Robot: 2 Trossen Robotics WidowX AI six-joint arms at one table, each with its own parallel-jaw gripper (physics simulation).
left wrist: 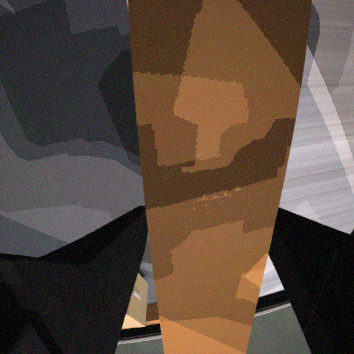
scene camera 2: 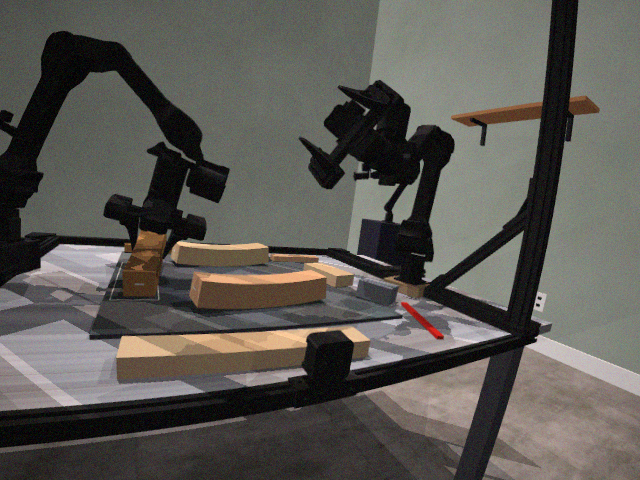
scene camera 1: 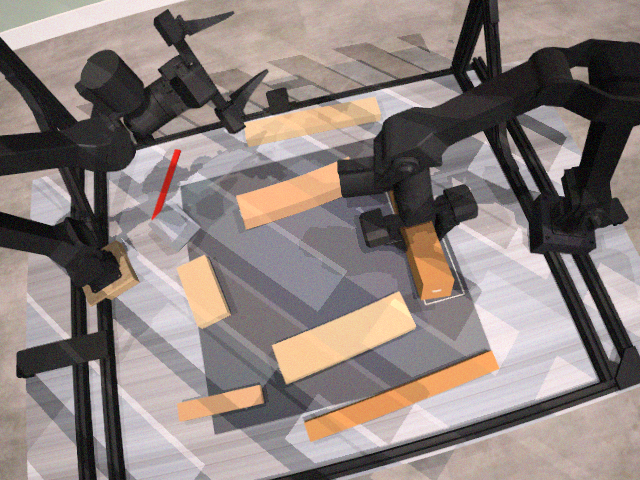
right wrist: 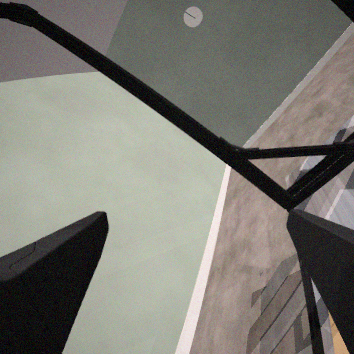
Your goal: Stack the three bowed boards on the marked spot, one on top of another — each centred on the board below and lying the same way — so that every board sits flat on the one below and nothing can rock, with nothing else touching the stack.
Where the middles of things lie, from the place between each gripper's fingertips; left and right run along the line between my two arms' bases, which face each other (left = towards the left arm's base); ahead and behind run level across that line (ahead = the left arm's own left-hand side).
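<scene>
My right hand is 290 mm above the light orange board (scene camera 2: 218, 291), 100 mm short of it and 30 mm to the right of it. Counting from that same right hand, there's the grey block (scene camera 1: 172, 224), 300 mm below, 220 mm to the right and 140 mm ahead. The dark orange board (scene camera 1: 433, 278) is 270 mm below my right hand, 250 mm to the left of it and 220 mm ahead of it, and the pale board (scene camera 1: 312, 351) is 290 mm below that hand, 390 mm ahead of it and 90 mm to the left of it.
As for my left hand, it's 10 mm below the dark orange board and 20 mm past it. From my left hand, the grey block is 30 mm below, 470 mm to the right and 100 mm behind; the light orange board is 20 mm below, 220 mm to the right and 140 mm behind; and the pale board is 20 mm below, 160 mm to the right and 150 mm ahead.
</scene>
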